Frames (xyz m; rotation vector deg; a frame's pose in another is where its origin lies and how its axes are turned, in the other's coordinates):
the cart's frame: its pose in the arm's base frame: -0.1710 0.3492 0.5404 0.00 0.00 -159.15
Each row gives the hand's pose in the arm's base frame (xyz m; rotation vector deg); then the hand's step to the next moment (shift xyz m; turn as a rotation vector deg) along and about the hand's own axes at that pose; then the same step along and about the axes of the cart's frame.
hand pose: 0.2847 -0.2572 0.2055 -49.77 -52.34 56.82
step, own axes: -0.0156 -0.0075 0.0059 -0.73 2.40 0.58
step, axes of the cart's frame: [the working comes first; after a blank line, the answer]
step, axes of the arm's base frame: -0.0074 -0.0158 0.0054 -1.45 0.14 -2.13

0.0125 0.0122 0.0054 1.30 -0.65 -2.13
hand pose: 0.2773 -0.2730 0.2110 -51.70 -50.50 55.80
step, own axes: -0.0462 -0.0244 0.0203 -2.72 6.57 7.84
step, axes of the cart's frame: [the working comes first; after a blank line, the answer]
step, axes of the arm's base frame: -0.0254 -0.0456 0.0203 -9.85 1.10 -3.72

0.0400 0.0336 0.0203 8.81 -4.53 -3.72
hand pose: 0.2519 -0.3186 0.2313 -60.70 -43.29 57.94
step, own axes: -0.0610 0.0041 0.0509 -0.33 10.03 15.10
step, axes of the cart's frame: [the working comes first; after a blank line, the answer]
step, axes of the arm's base frame: -0.0686 -0.0389 0.0109 -16.39 6.29 -4.52

0.0779 0.0119 0.0109 13.08 -11.72 -4.52
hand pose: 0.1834 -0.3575 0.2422 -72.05 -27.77 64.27
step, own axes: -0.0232 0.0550 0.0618 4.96 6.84 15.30
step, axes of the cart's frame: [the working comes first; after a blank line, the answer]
step, axes of the arm's base frame: -0.0819 0.0056 -0.0253 -13.04 11.25 -2.97

0.0745 -0.0344 -0.0253 8.18 -15.16 -2.97
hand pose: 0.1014 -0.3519 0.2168 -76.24 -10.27 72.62
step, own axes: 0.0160 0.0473 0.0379 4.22 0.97 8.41
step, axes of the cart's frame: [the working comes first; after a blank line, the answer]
step, axes of the arm's base frame: -0.0482 0.0228 -0.0330 -4.99 8.03 -0.26

0.0370 -0.0384 -0.0330 1.81 -9.28 -0.26
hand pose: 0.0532 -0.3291 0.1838 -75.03 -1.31 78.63
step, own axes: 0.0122 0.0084 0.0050 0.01 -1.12 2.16
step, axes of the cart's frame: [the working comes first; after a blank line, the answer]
step, axes of the arm's base frame: -0.0053 0.0090 -0.0116 -0.69 1.75 1.54

0.0017 -0.0103 -0.0116 0.02 -1.88 1.54
